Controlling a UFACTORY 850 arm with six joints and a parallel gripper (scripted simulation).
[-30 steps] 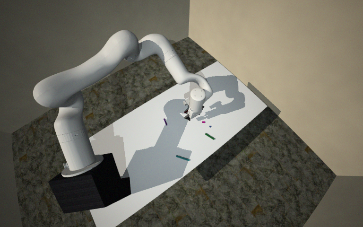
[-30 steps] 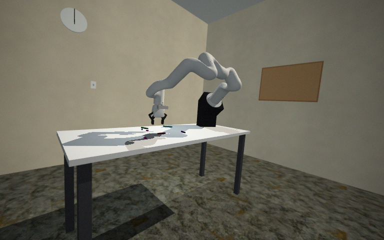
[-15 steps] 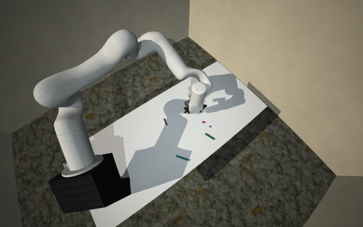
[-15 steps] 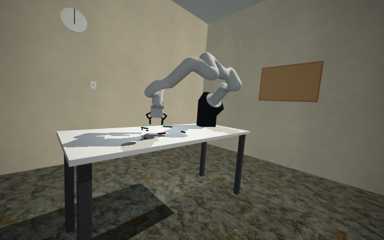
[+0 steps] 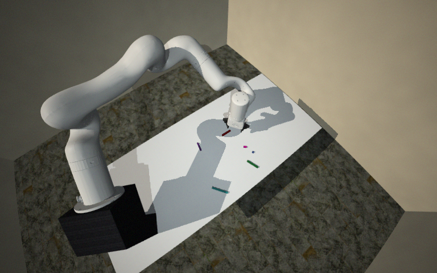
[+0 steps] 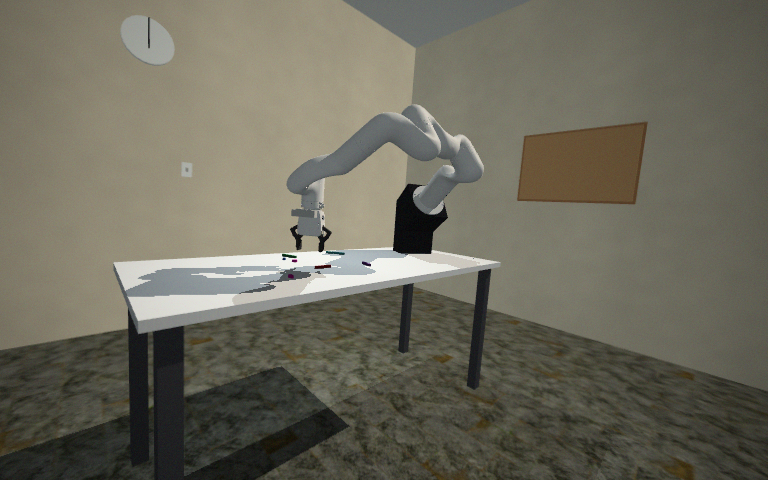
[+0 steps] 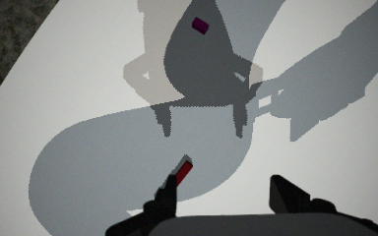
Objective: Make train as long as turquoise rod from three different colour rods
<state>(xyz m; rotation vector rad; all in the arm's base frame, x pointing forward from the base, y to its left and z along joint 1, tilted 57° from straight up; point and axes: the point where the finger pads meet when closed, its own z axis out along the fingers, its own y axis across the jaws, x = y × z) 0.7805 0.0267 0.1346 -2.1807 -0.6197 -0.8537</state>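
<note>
Right now my hand is 18 cm to the left of the blue rod, 7 cm above it and 4 cm short of it. The rest, counted from my hand: red rod: 7 cm below, 5 cm behind, 2 cm to the left; then green rod: 25 cm to the right, 7 cm below, 1 cm behind; then purple rod: 26 cm behind, 7 cm below, 2 cm to the left.
</note>
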